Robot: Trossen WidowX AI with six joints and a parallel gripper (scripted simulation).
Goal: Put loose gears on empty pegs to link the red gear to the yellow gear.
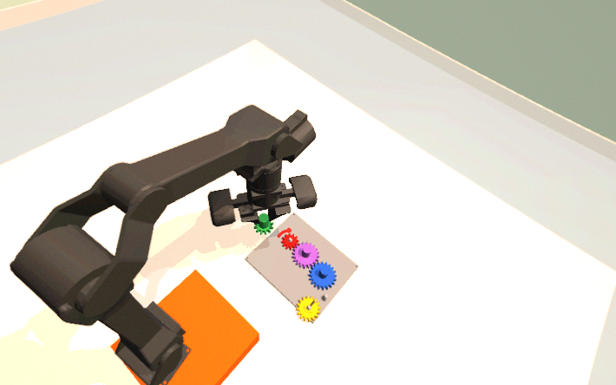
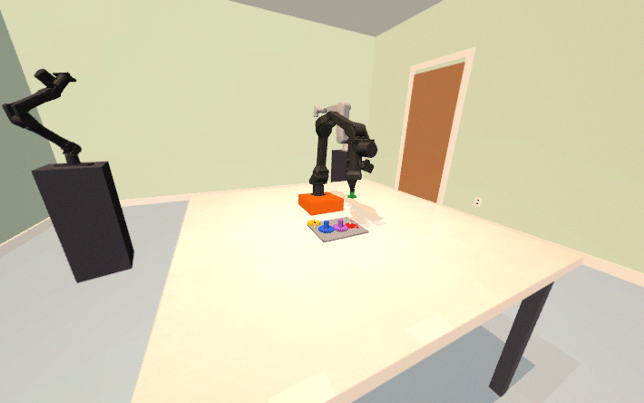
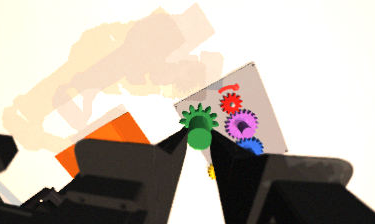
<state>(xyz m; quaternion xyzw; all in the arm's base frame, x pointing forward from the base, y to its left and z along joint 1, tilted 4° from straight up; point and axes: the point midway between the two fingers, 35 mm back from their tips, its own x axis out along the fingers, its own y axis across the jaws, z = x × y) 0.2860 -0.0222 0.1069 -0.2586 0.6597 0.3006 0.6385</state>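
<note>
Right now my gripper tip is 20 mm short of the blue gear, 150 mm to the left of it and 120 mm above it. From my gripper tip the other things lie so: red gear: 50 mm ahead, 40 mm to the right, 130 mm below; small green gear: 10 mm below; purple gear: 40 mm ahead, 90 mm to the right, 120 mm below.
</note>
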